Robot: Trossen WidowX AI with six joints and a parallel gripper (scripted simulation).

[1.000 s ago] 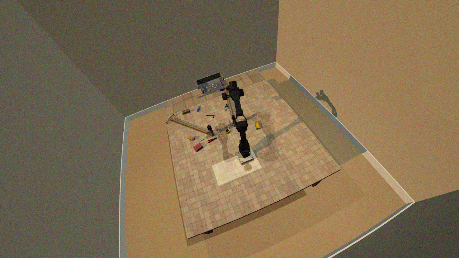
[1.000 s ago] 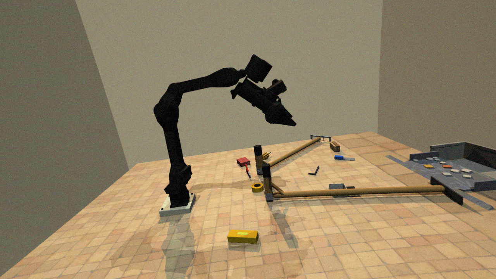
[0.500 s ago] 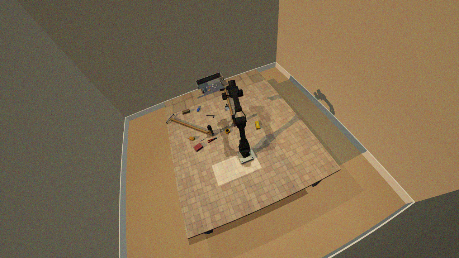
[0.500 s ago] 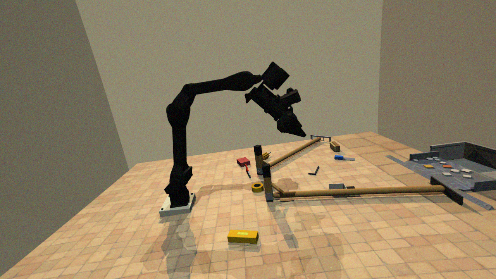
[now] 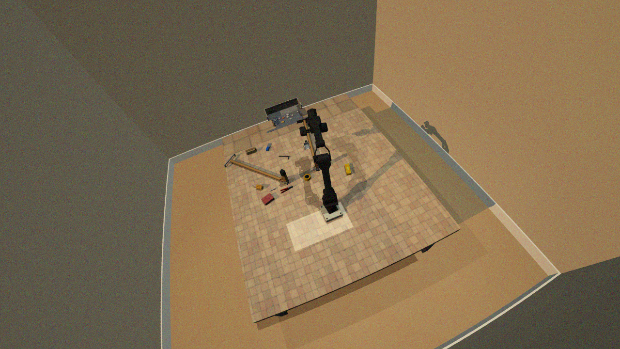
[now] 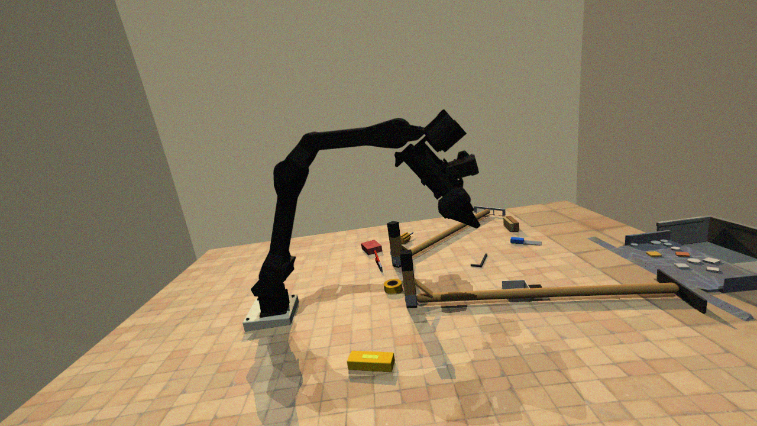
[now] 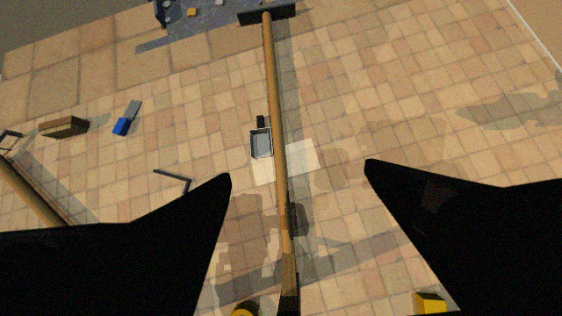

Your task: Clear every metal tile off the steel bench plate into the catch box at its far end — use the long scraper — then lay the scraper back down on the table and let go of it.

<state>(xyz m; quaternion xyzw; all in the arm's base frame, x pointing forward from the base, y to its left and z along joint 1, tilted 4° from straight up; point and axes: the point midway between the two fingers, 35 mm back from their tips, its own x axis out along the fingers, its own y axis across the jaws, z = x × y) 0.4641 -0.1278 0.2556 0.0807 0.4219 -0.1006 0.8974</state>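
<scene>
Now: gripper tip 130 mm short of the small grey box, 30 mm to the right of it and 220 mm above it. From my gripper tip the other things lie so: yellow tape roll: 180 mm behind, 170 mm to the left, 210 mm below; then yellow block: 270 mm behind, 110 mm to the right, 210 mm below; then hex key: 90 mm ahead, 230 mm to the left, 220 mm below.
</scene>
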